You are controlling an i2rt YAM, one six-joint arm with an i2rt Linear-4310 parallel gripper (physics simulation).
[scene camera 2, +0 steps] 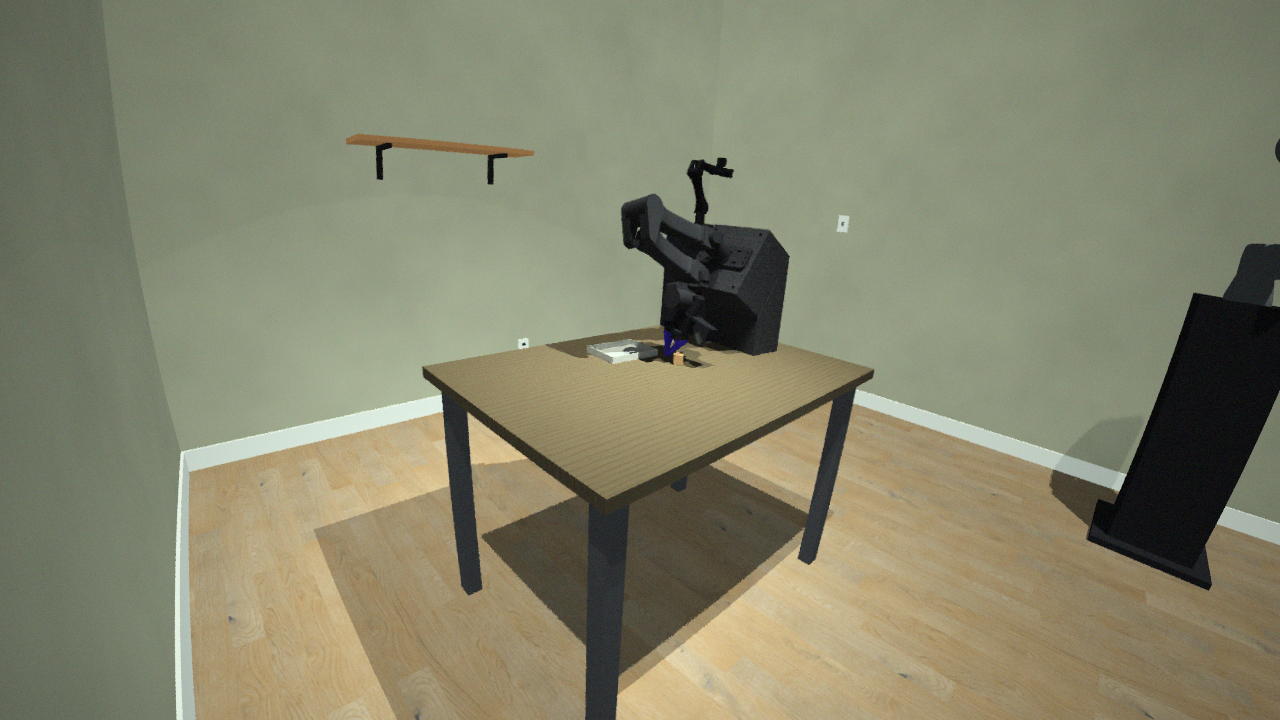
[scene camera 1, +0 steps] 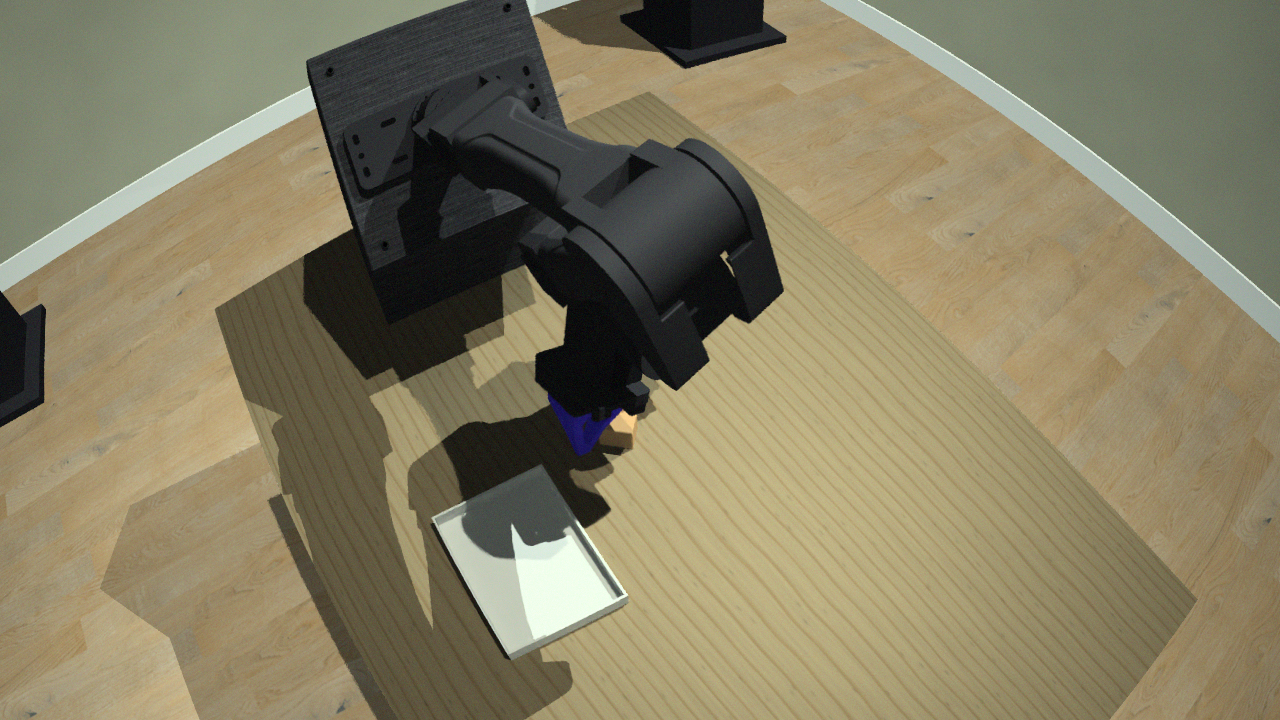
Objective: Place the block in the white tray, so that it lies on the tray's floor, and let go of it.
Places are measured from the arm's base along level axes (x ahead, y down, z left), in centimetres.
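Pixels of known places: gripper, fingertip midpoint: [scene camera 2: 666, 355] [scene camera 1: 582, 452]; arm's base, link origin: [scene camera 2: 724, 256] [scene camera 1: 444, 119].
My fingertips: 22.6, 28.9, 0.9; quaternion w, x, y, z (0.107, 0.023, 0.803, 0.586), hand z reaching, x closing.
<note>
For each thing: its top centre in the pictures, then the offset to it from my fingertips, as dx, dy, dz. Level surfaces: height alone.
- small tan block, top centre: [scene camera 1: 617, 419] [scene camera 2: 678, 353] -0.5, -1.9, +4.5
- wooden table, surface height: dy +1.2
- white tray, top centre: [scene camera 1: 524, 557] [scene camera 2: 622, 347] +8.0, -0.8, -10.9
A small tan block [scene camera 1: 617, 436] [scene camera 2: 680, 359] lies on the wooden table [scene camera 1: 850, 465] [scene camera 2: 626, 420]. My gripper [scene camera 1: 583, 436] [scene camera 2: 670, 346], with blue fingers, points down at the table just to the left of the block. Its fingers are pressed together, and the block lies outside them, touching or nearly touching their right side. The arm hides the upper part of the fingers. The white tray [scene camera 1: 546, 590] [scene camera 2: 613, 352] lies flat and empty on the table, a short way in front of the gripper and to its left in the overhead view.
The arm's black base block [scene camera 1: 429, 107] [scene camera 2: 752, 295] stands at the back edge of the table. Black stands [scene camera 1: 17, 357] [scene camera 2: 1190, 447] are on the floor around the table. A wall shelf [scene camera 2: 439, 145] hangs far behind.
</note>
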